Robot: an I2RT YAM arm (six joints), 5 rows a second.
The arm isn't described. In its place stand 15 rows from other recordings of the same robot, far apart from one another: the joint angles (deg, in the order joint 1, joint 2, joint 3, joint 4, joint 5, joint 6), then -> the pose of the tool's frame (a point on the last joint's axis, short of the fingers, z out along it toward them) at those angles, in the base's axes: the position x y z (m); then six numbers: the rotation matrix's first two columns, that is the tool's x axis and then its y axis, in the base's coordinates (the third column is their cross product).
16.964, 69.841, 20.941, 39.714, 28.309, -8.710 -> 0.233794 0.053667 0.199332 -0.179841 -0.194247 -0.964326 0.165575 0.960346 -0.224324
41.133, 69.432, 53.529, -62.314, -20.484, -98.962 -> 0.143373 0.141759 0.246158 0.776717 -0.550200 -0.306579 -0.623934 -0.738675 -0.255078
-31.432, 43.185, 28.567, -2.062, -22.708, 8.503 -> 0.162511 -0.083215 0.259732 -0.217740 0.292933 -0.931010 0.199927 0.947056 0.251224
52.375, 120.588, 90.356, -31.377, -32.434, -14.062 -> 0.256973 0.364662 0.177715 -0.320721 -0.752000 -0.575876 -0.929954 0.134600 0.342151
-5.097, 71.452, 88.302, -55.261, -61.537, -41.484 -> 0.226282 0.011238 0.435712 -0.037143 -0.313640 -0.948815 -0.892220 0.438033 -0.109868
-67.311, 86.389, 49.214, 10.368, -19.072, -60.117 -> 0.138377 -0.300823 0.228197 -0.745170 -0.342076 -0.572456 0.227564 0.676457 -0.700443
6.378, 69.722, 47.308, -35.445, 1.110, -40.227 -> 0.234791 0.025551 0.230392 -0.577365 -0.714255 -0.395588 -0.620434 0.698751 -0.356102
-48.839, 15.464, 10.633, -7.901, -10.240, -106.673 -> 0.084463 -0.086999 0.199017 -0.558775 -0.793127 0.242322 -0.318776 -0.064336 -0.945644
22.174, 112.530, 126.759, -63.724, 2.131, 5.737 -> 0.384864 0.155427 0.392417 -0.736055 -0.192118 -0.649087 -0.282632 0.958522 0.036795
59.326, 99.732, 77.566, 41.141, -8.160, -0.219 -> 0.208621 0.361628 0.372351 0.169394 0.278170 -0.945477 -0.919211 0.390609 -0.049766
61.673, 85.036, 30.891, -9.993, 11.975, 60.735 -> 0.118846 0.204906 0.115157 -0.922459 0.087218 -0.376114 -0.027470 0.956856 0.289261
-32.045, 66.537, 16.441, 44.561, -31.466, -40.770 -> 0.198000 -0.102017 0.196153 -0.069864 -0.613389 -0.786685 -0.044174 0.789740 -0.611849
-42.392, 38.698, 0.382, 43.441, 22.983, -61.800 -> 0.101214 -0.111216 0.183273 -0.768961 -0.396606 -0.501401 0.487173 0.144322 -0.861298
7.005, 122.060, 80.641, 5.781, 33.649, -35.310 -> 0.466689 0.037469 0.159767 -0.671592 -0.567294 -0.476595 -0.052369 0.677982 -0.733211
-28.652, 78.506, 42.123, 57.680, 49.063, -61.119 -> 0.242388 -0.163085 0.310531 -0.661991 -0.292084 -0.690257 0.729152 -0.037776 -0.683308
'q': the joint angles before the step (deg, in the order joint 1, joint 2, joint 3, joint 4, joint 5, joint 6). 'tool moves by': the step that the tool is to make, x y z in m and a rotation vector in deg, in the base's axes. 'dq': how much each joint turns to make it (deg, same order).
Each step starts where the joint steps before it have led.
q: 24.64 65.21 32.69 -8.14 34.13 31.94
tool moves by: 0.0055 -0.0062 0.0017 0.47 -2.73 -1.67
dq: -1.95 0.19 -0.57 3.91 0.20 -0.84
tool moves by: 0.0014 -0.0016 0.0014 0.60 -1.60 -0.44
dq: -0.50 -0.18 -0.37 1.96 -0.02 -0.10
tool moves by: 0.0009 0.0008 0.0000 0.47 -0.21 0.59
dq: 0.01 0.19 -0.01 0.60 -0.68 -0.06
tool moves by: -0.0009 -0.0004 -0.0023 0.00 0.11 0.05
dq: -0.02 -0.03 -0.53 0.40 -0.08 -0.01
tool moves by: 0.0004 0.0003 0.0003 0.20 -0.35 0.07
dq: 0.02 0.04 -0.04 0.47 -0.07 0.02
